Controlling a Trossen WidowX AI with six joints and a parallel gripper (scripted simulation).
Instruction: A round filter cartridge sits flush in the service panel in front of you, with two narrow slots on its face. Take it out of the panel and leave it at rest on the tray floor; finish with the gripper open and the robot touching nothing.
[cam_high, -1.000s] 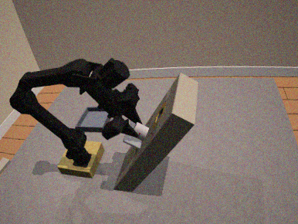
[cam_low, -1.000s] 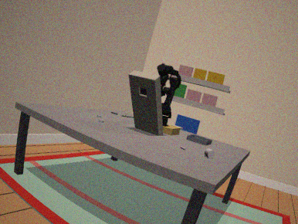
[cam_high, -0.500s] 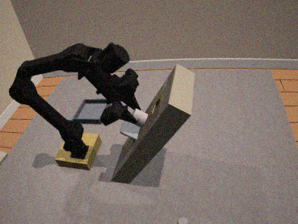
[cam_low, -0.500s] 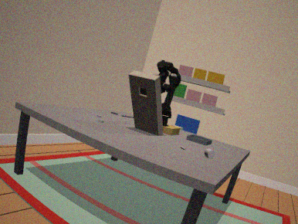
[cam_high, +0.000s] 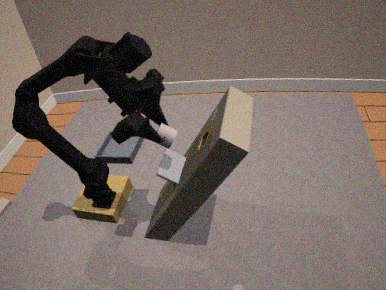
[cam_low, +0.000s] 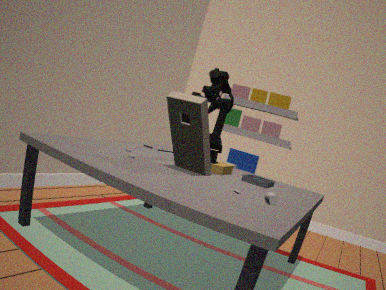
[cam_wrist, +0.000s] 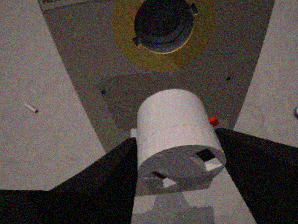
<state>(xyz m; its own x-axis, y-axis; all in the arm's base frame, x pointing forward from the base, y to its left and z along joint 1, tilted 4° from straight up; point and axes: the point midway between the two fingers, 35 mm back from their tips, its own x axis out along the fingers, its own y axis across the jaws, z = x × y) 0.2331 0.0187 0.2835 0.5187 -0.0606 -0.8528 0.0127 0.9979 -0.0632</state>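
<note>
Right now my gripper tip is 33 cm past the shallow tray, 28 cm to the right of it and 28 cm above it. The rest, counted from my gripper tip: round filter cartridge: right at my gripper tip; then grey bracket: 11 cm below.
</note>
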